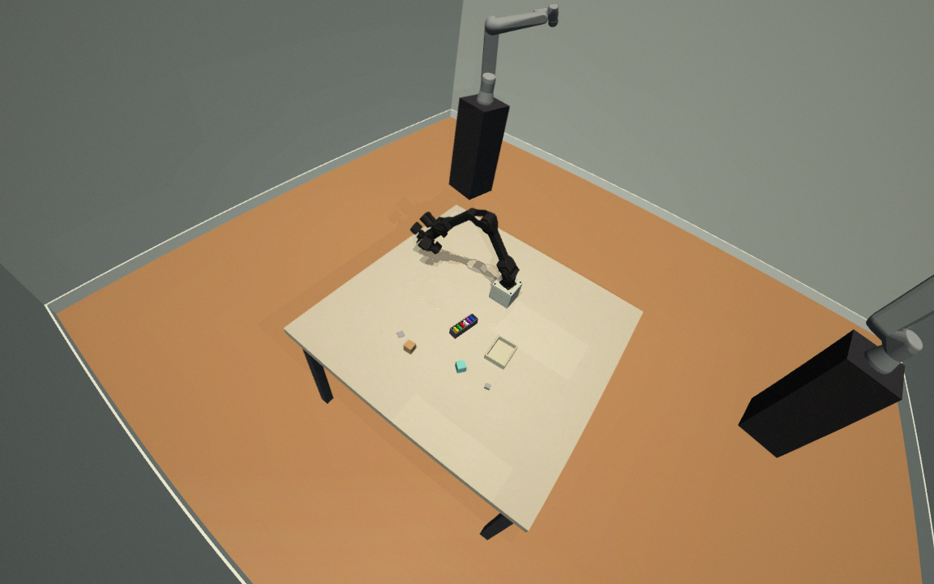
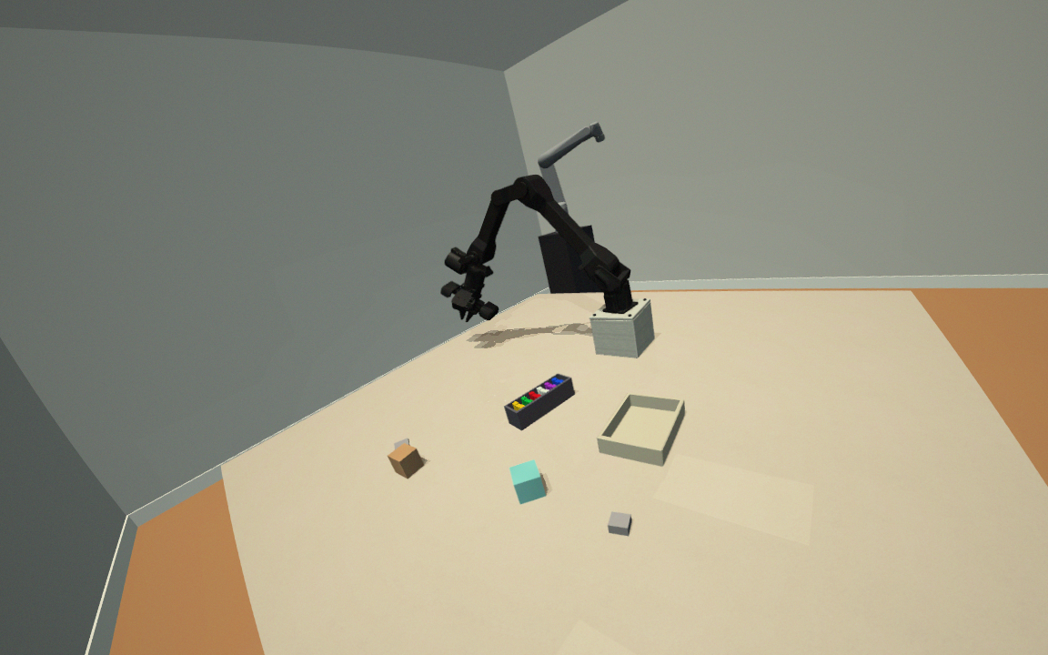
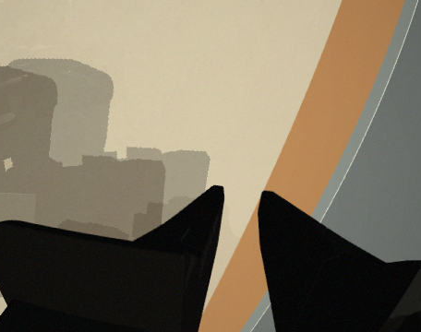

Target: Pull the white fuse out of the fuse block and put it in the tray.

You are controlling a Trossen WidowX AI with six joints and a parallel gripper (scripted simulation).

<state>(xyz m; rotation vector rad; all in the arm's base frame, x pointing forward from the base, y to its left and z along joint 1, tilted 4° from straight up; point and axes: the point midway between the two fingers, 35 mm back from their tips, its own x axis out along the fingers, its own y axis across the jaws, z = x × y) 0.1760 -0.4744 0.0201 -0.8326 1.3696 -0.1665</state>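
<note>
The white fuse is 11 cm ahead of my gripper tip, 52 cm to the left of it and 6 cm below it. The rest, counted from my gripper tip: shallow tray 8 cm ahead, 73 cm to the left, 8 cm below; then brown cube 39 cm ahead, 46 cm to the left, 6 cm below; then teal cube 27 cm ahead, 67 cm to the left, 6 cm below.
</note>
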